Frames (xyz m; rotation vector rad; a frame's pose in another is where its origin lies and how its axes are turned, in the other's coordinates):
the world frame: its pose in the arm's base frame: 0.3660 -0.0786 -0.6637 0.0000 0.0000 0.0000
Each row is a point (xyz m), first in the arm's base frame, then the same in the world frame.
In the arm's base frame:
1: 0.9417 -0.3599 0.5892
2: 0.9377 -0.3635 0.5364
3: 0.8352 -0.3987 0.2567
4: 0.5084 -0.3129 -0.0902
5: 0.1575 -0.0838 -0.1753
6: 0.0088 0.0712 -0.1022
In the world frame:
1: 0.5757 -0.2813 1.2529
2: 0.5717 -0.2849 1.2001
3: 0.4692 -0.3201 0.9204
4: 0.1424 -0.2343 0.5735
5: -0.2085 -0.0052 0.4884
6: -0.3572 0.1498 0.5615

